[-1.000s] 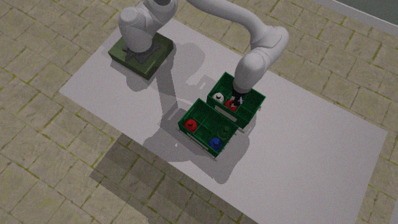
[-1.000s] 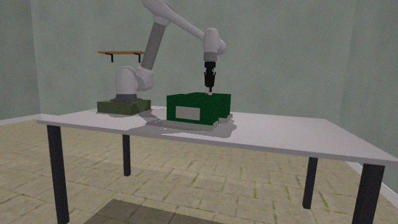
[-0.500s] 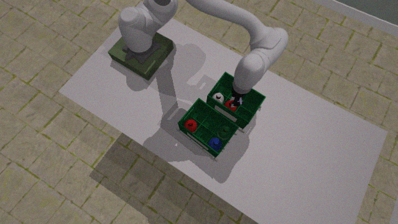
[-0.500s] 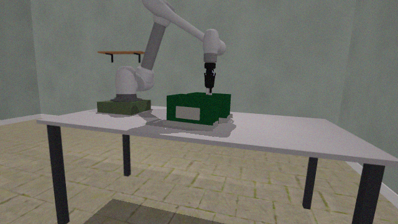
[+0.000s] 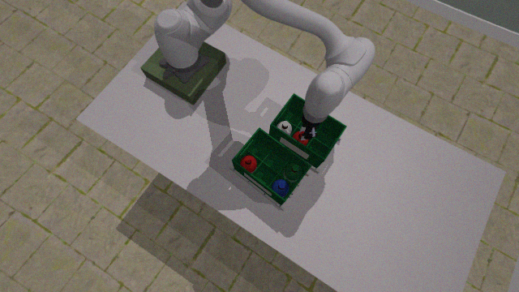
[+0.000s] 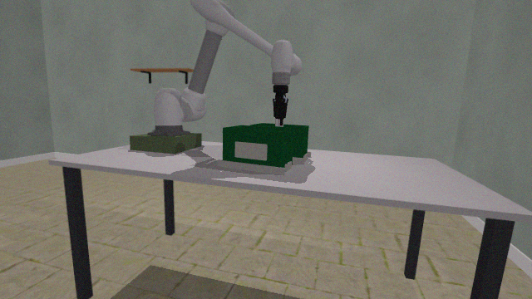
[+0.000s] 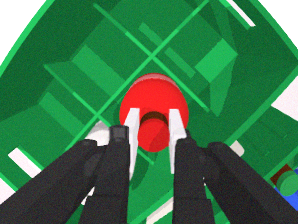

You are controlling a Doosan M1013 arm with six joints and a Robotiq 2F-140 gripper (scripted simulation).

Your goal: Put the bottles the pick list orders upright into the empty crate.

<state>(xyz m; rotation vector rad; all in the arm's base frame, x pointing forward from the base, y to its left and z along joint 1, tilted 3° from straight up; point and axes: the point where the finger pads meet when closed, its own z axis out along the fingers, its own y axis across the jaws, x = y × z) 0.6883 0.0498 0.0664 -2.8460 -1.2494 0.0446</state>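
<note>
Now: the white-capped bottle 90 mm below my hand, 90 mm behind it and 10 mm to the right of it. From my hand the other things lie so: green-capped bottle: 140 mm to the right, 90 mm below, 60 mm ahead; then pick list: 190 mm to the left, 180 mm below, 10 mm ahead; then blue bottle: 230 mm to the right, 90 mm below, 70 mm ahead.
</note>
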